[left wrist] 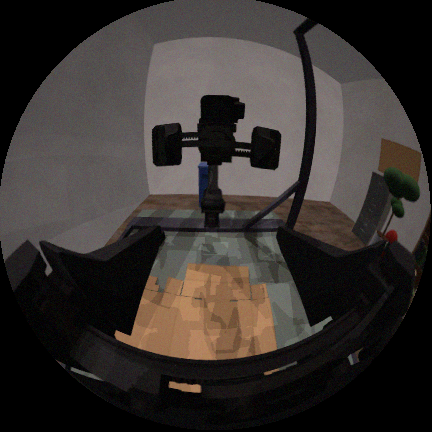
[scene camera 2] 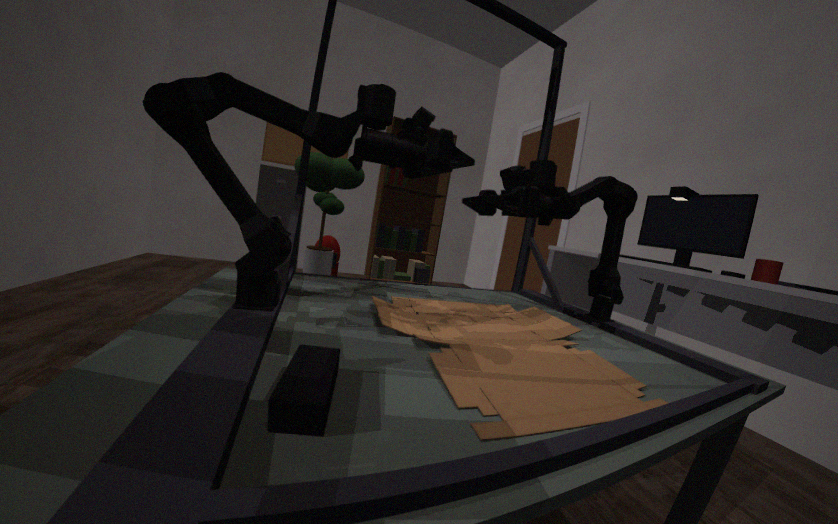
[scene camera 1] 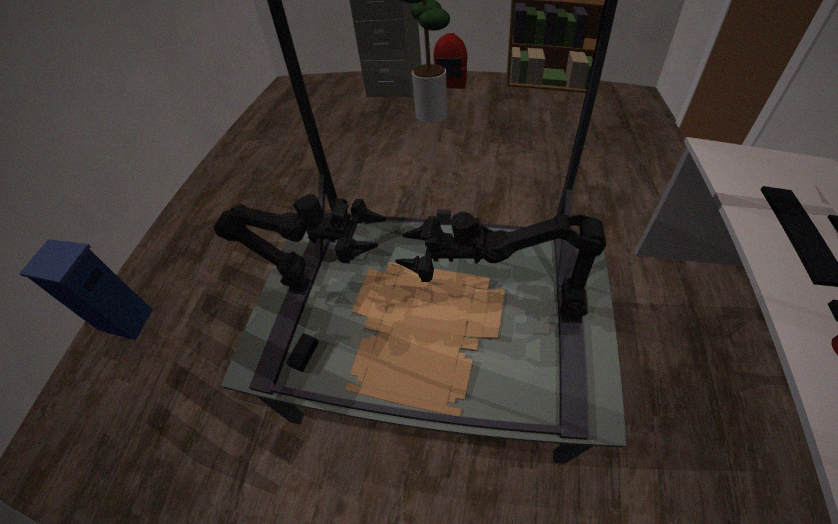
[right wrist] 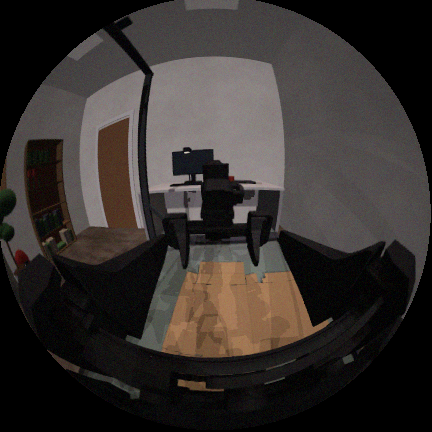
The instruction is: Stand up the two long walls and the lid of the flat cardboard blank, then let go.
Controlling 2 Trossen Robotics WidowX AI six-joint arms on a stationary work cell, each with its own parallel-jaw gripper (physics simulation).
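Pixels of known places: left gripper, between the fingertips: (left wrist: 220, 231) (scene camera 2: 472, 200) (scene camera 1: 399, 248) (right wrist: 220, 266); right gripper, between the fingertips: (left wrist: 220, 139) (scene camera 2: 462, 166) (scene camera 1: 382, 231) (right wrist: 224, 238); left arm's base, origin of its link: (scene camera 2: 599, 318) (scene camera 1: 571, 314); right arm's base, origin of its link: (left wrist: 211, 222) (scene camera 2: 256, 304) (scene camera 1: 299, 286).
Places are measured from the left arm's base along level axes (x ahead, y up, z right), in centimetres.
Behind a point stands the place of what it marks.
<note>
The brown cardboard blank (scene camera 1: 420, 364) {z -21.6, x 44.9, y -1.1 cm} (scene camera 2: 543, 370) {z -22.4, x 46.7, y -1.2 cm} (left wrist: 200, 325) {z -2.8, x 51.8, y -1.7 cm} (right wrist: 240, 310) {z -6.8, x 44.4, y -1.7 cm} lies spread on the table (scene camera 1: 512, 392) {z -26.8, x 17.5, y -1.9 cm}, its main panels flat. In scene camera 2 some side flaps of its far part look slightly tilted up. My left gripper (scene camera 1: 401, 248) {z -0.1, x 52.5, y 25.4 cm} (scene camera 2: 466, 202) {z -0.1, x 52.5, y 25.4 cm} (right wrist: 220, 266) {z -0.1, x 52.5, y 25.4 cm} is open and empty, high above the blank's far edge. My right gripper (scene camera 1: 380, 232) {z -0.1, x 56.3, y 31.6 cm} (scene camera 2: 472, 161) {z -0.1, x 56.3, y 31.6 cm} (left wrist: 220, 139) {z -0.1, x 56.3, y 31.6 cm} is open and empty, also high, beyond the blank's far left corner. The grippers face each other, close together. Neither touches the blank. Creases are hard to make out under the shadows.
A black block (scene camera 1: 303, 352) {z -24.6, x 80.6, y 1.6 cm} (scene camera 2: 305, 389) {z -27.4, x 82.1, y 1.5 cm} lies left of the blank, near the left rail (scene camera 1: 278, 346) {z -23.6, x 90.4, y 0.1 cm}. Another dark rail (scene camera 1: 574, 370) {z -19.3, x -0.2, y 0.1 cm} runs along the right side. Frame posts (scene camera 1: 304, 92) {z 36.6, x 87.5, y 53.3 cm} (scene camera 1: 590, 105) {z 34.0, x 2.9, y 52.9 cm} rise behind the arms. A white desk (scene camera 1: 753, 228) stands at the right.
</note>
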